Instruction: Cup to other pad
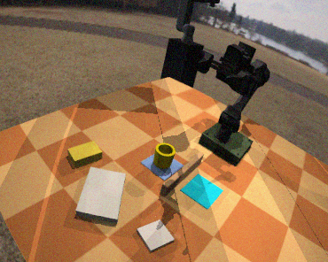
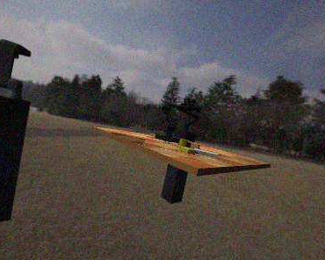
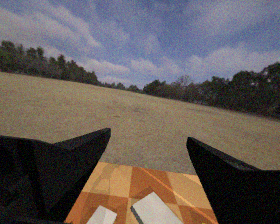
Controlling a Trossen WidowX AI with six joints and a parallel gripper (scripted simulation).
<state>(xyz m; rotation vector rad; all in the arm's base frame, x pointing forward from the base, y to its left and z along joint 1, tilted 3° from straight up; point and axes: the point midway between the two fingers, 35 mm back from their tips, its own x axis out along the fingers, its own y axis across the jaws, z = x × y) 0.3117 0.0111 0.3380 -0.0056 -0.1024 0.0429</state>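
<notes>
Now: the yellow cup 370 mm below my gripper tip, 100 mm to the right of it and 40 mm behind it. Also, from my gripper tip: blue pad (410 mm below, 100 mm to the right, 40 mm behind); wooden bar (390 mm below, 50 mm behind, 10 mm to the right); cyan pad (410 mm below, 80 mm to the left, 60 mm behind).
</notes>
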